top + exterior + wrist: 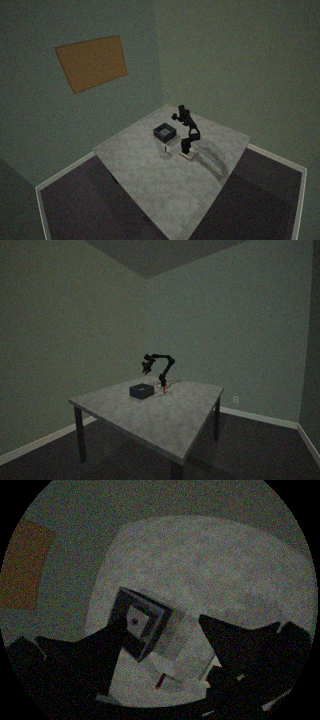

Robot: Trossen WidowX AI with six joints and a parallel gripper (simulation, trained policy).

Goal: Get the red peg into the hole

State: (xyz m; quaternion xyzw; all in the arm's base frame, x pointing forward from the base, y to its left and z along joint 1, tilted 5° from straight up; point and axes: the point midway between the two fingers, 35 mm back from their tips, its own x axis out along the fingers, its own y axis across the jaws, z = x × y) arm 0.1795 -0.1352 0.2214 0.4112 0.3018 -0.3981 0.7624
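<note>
My gripper tip is now 270 mm to the right of the red peg, 170 mm above it and 20 mm past it. Round my gripper tip: dark box 180 mm below, 140 mm ahead, 80 mm to the left.
</note>
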